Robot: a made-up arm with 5 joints.
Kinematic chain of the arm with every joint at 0, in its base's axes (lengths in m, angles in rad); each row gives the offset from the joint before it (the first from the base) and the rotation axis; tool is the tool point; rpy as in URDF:
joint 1: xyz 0.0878 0 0.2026 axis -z
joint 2: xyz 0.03 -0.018 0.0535 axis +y
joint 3: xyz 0.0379 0 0.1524 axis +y
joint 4: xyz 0.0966 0 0.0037 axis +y
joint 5: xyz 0.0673 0.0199 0 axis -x
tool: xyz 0 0 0 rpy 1.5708 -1.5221 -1.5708
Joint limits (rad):
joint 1: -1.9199..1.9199
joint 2: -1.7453..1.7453
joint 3: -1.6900..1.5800
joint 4: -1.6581..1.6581
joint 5: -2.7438..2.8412
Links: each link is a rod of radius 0.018 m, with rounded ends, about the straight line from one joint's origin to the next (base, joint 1, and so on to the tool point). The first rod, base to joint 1, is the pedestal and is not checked.
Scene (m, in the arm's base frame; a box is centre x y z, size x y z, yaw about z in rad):
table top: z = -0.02
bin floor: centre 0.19 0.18 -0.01 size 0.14 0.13 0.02 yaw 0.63
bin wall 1: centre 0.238 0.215 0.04 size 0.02 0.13 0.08 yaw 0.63
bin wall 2: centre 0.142 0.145 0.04 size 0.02 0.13 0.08 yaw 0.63
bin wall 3: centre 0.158 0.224 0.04 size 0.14 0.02 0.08 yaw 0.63
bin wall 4: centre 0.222 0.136 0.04 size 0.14 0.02 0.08 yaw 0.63
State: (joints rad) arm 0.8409 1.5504 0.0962 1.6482 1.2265
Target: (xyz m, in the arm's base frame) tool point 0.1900 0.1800 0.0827
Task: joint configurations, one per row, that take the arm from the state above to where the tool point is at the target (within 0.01 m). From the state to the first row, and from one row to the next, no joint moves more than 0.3 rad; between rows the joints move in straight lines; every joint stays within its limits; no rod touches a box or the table.
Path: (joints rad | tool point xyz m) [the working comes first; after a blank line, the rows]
Joints at the target: -1.0452 1.5616 -0.5827 1.0998 1.2265
Straight joint move there: touches bin wall 4.

1: 0.5715 1.4956 0.0387 1.6155 1.2265 | 0.1937 -0.0659 0.1339
2: 0.3020 1.4409 -0.0188 1.5829 1.2265 | 0.2195 -0.0390 0.1341
3: 0.0326 1.3861 -0.0763 1.5502 1.2265 | 0.2384 -0.0030 0.1358
4: -0.2369 1.3313 -0.1339 1.5176 1.2265 | 0.2472 0.0404 0.1390
5: -0.5063 1.2765 -0.1914 1.4849 1.2265 | 0.2431 0.0883 0.1439
6: -0.7758 1.2218 -0.2489 1.4523 1.2265 | 0.2241 0.1364 0.1506
7: -1.0452 1.1670 -0.3064 1.4196 1.2265 | 0.1900 0.1800 0.1592
8: -1.0452 1.3643 -0.4445 1.2597 1.2265 | 0.1915 0.1825 0.1204
9: -1.0452 1.5616 -0.5827 1.0998 1.2265 | 0.1900 0.1800 0.0827

